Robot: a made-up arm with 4 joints.
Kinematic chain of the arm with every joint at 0, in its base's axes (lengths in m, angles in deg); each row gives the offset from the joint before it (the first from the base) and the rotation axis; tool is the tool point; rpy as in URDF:
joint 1: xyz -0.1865 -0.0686 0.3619 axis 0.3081 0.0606 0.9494
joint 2: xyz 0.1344 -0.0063 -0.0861 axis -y
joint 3: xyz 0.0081 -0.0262 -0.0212 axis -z
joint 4: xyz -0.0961 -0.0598 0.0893 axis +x
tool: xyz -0.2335 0.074 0.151 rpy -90 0 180
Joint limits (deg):
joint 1: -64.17..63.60
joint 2: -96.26..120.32
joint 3: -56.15..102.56
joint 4: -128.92..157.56
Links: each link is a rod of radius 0.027 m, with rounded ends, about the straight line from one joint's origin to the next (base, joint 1, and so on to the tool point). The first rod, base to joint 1, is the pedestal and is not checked.
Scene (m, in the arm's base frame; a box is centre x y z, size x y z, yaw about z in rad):
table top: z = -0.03
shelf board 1: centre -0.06 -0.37 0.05 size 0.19 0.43 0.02 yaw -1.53
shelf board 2: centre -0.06 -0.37 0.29 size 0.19 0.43 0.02 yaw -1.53
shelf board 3: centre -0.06 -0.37 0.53 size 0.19 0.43 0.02 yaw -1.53
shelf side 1: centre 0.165 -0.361 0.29 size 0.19 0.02 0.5 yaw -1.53
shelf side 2: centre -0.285 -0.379 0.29 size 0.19 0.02 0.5 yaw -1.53
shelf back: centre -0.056 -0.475 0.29 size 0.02 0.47 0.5 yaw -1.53
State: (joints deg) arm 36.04 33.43 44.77 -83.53
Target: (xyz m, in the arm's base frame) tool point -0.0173 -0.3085 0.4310
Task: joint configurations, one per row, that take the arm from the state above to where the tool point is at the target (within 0.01 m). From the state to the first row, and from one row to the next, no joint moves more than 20 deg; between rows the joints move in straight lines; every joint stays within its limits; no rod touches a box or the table.
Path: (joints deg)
1: 45.23 22.45 63.53 -69.85
2: 54.41 11.46 82.29 -56.17
3: 63.60 0.48 101.05 -42.49
4: 61.82 -1.42 81.60 -40.30
5: 60.03 -3.31 62.15 -38.12
6: 58.25 -5.21 42.69 -35.93
7: 56.46 -7.10 23.24 -33.74
8: 54.68 -9.00 3.79 -31.55
9: 52.89 -10.89 -15.66 -29.37
10: 51.11 -12.79 -35.12 -27.18
11: 49.33 -14.69 -54.57 -24.99

